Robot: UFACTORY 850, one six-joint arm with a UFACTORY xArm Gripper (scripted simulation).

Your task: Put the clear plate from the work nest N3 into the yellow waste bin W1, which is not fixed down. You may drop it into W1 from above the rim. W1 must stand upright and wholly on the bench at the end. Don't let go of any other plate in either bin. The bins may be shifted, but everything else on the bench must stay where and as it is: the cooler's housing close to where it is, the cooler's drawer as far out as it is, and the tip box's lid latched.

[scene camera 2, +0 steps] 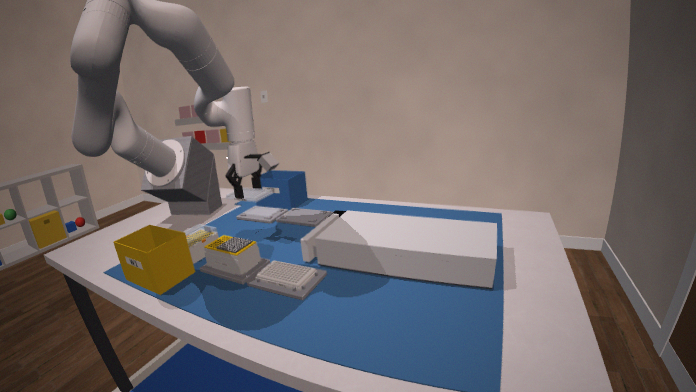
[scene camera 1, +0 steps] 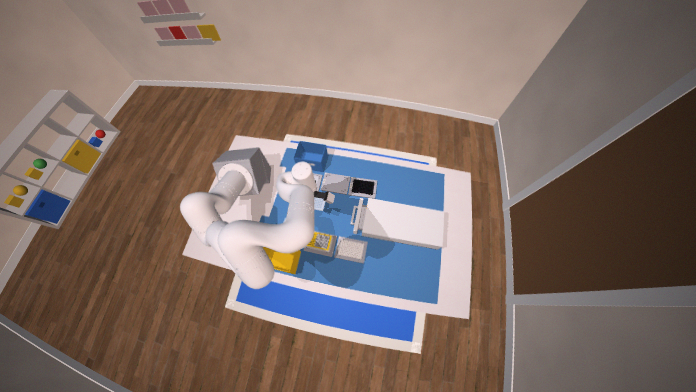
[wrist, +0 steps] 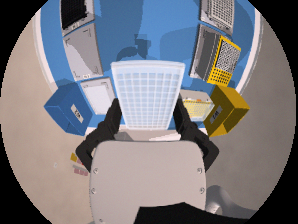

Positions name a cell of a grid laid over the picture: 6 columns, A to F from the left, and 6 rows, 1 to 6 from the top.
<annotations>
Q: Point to a yellow bin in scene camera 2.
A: At B5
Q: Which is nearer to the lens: the white plate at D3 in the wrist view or the yellow bin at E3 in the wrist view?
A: The white plate.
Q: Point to a white cooler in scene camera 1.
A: D4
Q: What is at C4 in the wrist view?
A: The gripper.
</annotations>
